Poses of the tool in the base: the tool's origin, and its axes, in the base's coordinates. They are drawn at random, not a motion.
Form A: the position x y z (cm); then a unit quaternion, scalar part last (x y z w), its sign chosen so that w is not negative.
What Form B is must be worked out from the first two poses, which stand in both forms.
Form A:
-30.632 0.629 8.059 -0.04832 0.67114 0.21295 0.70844
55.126 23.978 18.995 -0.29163 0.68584 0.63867 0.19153
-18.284 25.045 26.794 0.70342 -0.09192 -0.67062 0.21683
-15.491 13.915 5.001 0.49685 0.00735 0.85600 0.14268
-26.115 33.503 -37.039 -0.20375 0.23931 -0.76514 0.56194
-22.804 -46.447 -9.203 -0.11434 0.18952 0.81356 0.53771
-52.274 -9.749 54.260 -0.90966 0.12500 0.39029 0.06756
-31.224 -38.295 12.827 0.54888 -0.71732 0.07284 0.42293
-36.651 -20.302 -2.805 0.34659 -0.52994 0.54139 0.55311
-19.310 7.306 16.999 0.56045 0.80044 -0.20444 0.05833
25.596 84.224 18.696 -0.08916 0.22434 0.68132 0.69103
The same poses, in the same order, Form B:
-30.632 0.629 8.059 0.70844 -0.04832 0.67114 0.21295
55.126 23.978 18.995 0.19153 -0.29163 0.68584 0.63867
-18.284 25.045 26.794 0.21683 0.70342 -0.09192 -0.67062
-15.491 13.915 5.001 0.14268 0.49685 0.00735 0.85600
-26.115 33.503 -37.039 0.56194 -0.20375 0.23931 -0.76514
-22.804 -46.447 -9.203 0.53771 -0.11434 0.18952 0.81356
-52.274 -9.749 54.260 0.06756 -0.90966 0.12500 0.39029
-31.224 -38.295 12.827 0.42293 0.54888 -0.71732 0.07284
-36.651 -20.302 -2.805 0.55311 0.34659 -0.52994 0.54139
-19.310 7.306 16.999 0.05833 0.56045 0.80044 -0.20444
25.596 84.224 18.696 0.69103 -0.08916 0.22434 0.68132

